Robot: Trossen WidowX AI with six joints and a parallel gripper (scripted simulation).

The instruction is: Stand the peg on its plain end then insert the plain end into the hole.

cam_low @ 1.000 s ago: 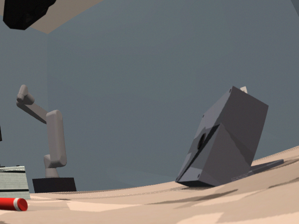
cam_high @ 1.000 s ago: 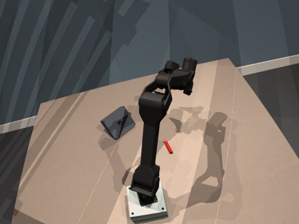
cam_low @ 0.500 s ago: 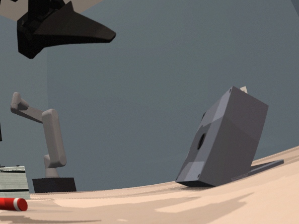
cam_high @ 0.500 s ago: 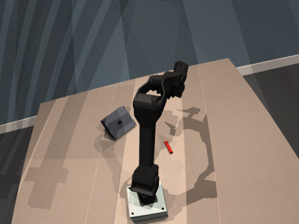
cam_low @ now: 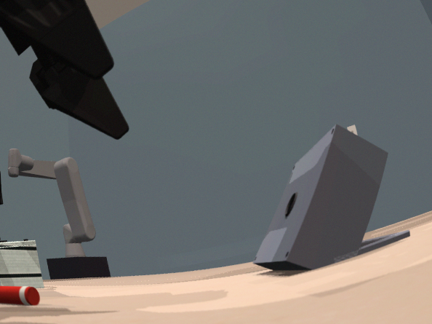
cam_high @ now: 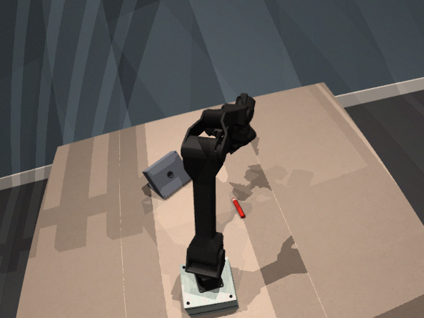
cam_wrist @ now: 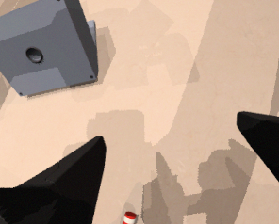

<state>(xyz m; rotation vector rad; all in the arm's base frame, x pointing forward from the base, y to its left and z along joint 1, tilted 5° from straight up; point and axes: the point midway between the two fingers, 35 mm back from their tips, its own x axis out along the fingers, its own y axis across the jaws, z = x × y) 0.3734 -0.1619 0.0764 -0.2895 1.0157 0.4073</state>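
Right now the red peg is 130 mm behind my gripper tip, 100 mm below it and 10 mm to the left of it. From my gripper tip the other things lie so: sloped panel (190 mm to the left, 60 mm below, 60 mm ahead).
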